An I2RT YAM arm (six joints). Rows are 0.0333 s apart.
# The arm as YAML. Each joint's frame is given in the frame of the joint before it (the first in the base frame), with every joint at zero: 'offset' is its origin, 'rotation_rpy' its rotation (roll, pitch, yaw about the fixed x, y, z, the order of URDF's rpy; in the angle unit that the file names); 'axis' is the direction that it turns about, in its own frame. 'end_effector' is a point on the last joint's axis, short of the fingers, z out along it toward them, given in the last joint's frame.
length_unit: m
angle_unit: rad
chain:
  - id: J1
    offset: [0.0, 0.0, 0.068]
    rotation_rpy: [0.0, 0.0, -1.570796]
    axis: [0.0, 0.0, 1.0]
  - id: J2
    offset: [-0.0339, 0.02, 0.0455]
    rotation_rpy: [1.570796, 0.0, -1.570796]
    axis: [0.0, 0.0, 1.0]
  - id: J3
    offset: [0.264, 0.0, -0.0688]
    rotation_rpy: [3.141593, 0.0, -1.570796]
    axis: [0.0, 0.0, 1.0]
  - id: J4
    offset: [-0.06, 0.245, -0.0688]
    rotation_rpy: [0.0, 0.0, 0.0]
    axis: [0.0, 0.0, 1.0]
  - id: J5
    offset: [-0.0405, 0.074, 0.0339]
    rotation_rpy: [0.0, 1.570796, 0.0]
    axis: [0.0, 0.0, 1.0]
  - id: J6
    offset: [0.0, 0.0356, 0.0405]
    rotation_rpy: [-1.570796, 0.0, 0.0]
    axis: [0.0, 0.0, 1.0]
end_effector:
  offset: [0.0, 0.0, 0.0]
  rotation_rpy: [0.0, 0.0, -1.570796]
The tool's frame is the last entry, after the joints.
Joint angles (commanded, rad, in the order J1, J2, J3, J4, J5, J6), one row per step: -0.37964 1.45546 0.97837 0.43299 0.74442 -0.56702; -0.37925 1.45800 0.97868 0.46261 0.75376 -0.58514; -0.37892 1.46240 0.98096 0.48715 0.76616 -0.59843; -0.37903 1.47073 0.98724 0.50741 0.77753 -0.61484; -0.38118 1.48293 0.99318 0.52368 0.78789 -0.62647; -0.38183 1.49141 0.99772 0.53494 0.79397 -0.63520; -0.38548 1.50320 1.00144 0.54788 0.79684 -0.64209; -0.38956 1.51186 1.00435 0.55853 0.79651 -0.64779; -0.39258 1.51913 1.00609 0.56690 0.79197 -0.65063; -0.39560 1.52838 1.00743 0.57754 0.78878 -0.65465; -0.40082 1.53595 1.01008 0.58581 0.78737 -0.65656; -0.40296 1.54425 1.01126 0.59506 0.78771 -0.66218; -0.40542 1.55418 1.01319 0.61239 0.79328 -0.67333
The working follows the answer.
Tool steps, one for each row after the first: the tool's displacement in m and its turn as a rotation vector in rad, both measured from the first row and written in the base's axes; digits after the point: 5 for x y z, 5 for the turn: 0.00033 -0.00025 0.00228 -0.01816 -0.00896 -0.00854; 0.00094 -0.00072 0.00412 -0.03210 -0.01764 -0.02058; 0.00245 -0.00167 0.00566 -0.04545 -0.01959 -0.03214; 0.00438 -0.00351 0.00542 -0.05364 -0.01816 -0.04478; 0.00590 -0.00453 0.00536 -0.05963 -0.01694 -0.05165; 0.00763 -0.00665 0.00410 -0.06406 -0.01505 -0.05828; 0.00875 -0.00862 0.00333 -0.06813 -0.01430 -0.06217; 0.00984 -0.01009 0.00237 -0.07048 -0.01432 -0.06075; 0.01121 -0.01171 0.00084 -0.07324 -0.01314 -0.06067; 0.01193 -0.01396 0.00006 -0.07532 -0.01435 -0.06460; 0.01310 -0.01529 -0.00138 -0.07834 -0.01110 -0.06717; 0.01433 -0.01691 -0.00234 -0.08585 -0.00937 -0.07561
Tool pose at each row, in the base's axes (x y z in m, rotation vector in rad; rounded; the steps above come from the unrounded poses): 0.30211 -0.14651 0.31213 0.46254 1.71238 -1.30214; 0.30244 -0.14676 0.31440 0.46497 1.69155 -1.31882; 0.30306 -0.14723 0.31625 0.47281 1.67377 -1.33461; 0.30456 -0.14819 0.31778 0.47666 1.66188 -1.35249; 0.30650 -0.15003 0.31754 0.48254 1.65641 -1.36854; 0.30802 -0.15104 0.31748 0.48458 1.65263 -1.37866; 0.30974 -0.15316 0.31622 0.48693 1.65054 -1.38770; 0.31087 -0.15514 0.31545 0.48765 1.64791 -1.39398; 0.31196 -0.15660 0.31450 0.48498 1.64622 -1.39480; 0.31332 -0.15822 0.31297 0.48261 1.64514 -1.39744; 0.31404 -0.16047 0.31219 0.48565 1.64237 -1.40129; 0.31522 -0.16180 0.31075 0.48435 1.64262 -1.40696; 0.31644 -0.16343 0.30978 0.48660 1.63789 -1.41958

